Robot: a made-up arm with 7 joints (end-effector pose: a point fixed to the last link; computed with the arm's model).
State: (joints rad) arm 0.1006 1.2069 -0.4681 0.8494 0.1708 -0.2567 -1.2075
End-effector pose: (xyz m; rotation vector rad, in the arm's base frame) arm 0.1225 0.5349 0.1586 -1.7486 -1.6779 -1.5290
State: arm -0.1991 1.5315 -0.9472 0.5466 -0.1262 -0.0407 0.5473
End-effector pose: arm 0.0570 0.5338 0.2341 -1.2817 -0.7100 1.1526
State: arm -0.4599 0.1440 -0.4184 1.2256 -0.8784 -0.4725 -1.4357
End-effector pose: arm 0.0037 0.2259 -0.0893 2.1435 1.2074 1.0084
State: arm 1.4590 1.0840 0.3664 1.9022 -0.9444 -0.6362 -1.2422
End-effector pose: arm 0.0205 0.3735 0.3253 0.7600 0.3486 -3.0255
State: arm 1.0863 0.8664 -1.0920 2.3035 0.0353 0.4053 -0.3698
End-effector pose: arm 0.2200 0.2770 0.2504 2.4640 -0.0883 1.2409
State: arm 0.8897 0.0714 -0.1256 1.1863 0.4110 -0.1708 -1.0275
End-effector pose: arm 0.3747 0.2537 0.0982 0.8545 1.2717 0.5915
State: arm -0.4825 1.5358 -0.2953 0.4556 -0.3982 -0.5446 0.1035
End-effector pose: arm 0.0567 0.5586 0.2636 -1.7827 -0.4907 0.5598
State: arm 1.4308 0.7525 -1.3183 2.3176 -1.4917 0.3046 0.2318
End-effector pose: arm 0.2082 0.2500 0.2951 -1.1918 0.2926 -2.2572
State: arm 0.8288 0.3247 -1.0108 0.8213 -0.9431 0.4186 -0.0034
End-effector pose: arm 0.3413 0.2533 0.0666 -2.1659 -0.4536 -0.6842
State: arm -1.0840 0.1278 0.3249 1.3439 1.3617 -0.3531 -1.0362
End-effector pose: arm -0.2717 0.2932 0.0154 -0.2259 2.8933 0.1082
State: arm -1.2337 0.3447 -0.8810 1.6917 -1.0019 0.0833 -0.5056
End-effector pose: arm -0.2044 0.2012 0.0548 2.9438 0.2406 -0.6867
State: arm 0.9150 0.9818 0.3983 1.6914 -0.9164 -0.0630 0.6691
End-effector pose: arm 0.1028 0.4323 0.2451 -1.8331 -1.1875 -1.4177
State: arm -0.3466 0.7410 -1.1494 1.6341 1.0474 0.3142 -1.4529
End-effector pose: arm -0.0121 0.3115 -0.0676 -1.9261 -1.9402 0.6977
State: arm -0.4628 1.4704 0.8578 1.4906 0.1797 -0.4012 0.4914
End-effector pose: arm 0.0560 0.4641 0.3222 -2.6986 -0.3677 -0.8770
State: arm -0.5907 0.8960 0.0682 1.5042 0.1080 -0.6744 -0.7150
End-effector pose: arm 0.0399 0.4381 0.0883 2.2387 1.1253 0.8946
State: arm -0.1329 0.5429 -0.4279 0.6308 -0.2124 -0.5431 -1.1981
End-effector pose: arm 0.0608 0.4125 -0.0877 -2.4126 -1.7764 -0.9210
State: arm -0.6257 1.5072 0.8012 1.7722 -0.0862 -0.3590 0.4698
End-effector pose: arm 0.0803 0.4206 0.3255 -2.4859 0.0585 -0.6552
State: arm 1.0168 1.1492 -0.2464 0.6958 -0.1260 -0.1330 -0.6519
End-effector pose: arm 0.1513 0.5413 0.2521 1.5282 1.9848 1.8857
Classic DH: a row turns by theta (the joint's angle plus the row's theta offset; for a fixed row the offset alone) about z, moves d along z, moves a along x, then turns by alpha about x. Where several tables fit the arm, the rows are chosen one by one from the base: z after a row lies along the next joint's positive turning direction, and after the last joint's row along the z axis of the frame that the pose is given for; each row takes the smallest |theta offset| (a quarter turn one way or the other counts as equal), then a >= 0, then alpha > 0; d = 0 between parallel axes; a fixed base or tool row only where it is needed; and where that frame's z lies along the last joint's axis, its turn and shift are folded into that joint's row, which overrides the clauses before.
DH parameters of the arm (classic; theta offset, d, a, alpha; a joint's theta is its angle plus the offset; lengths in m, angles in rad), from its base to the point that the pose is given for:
base (fixed): 0 0.259 0.013 1.5708
joint 1: -1.5708 -0.145 0.028 -1.5708
joint 2: 1.5708 -0.019 0.013 -1.5708
joint 3: 1.5708 -0.275 0.02 -1.5708
joint 4: 0 -0.053 0.003 1.5708
joint 5: 0 -0.131 -0.013 1.5708
joint 6: 1.5708 0.039 0.012 1.5708
joint 7: -0.524 0.0072 -0.0017 0.9591
tool (fixed): 2.7389 0.0379 0 0

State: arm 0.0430 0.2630 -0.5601 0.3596 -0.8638 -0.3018 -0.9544
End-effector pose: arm 0.1025 0.3069 -0.1524 -2.7145 -0.7307 -0.4443
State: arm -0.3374 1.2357 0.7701 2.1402 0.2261 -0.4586 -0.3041
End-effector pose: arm 0.0431 0.3856 0.2933 2.1102 0.0252 1.7585
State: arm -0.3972 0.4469 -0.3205 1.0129 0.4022 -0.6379 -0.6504
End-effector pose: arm -0.0171 0.3545 -0.0982 1.8767 1.7608 0.1365
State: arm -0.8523 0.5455 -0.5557 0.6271 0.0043 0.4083 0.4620
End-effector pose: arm -0.2020 0.3785 0.0141 -1.1122 -0.8576 2.1018
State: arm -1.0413 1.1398 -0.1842 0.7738 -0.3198 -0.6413 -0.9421
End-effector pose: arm -0.0375 0.5288 0.1173 -2.4380 -0.7274 -0.1031
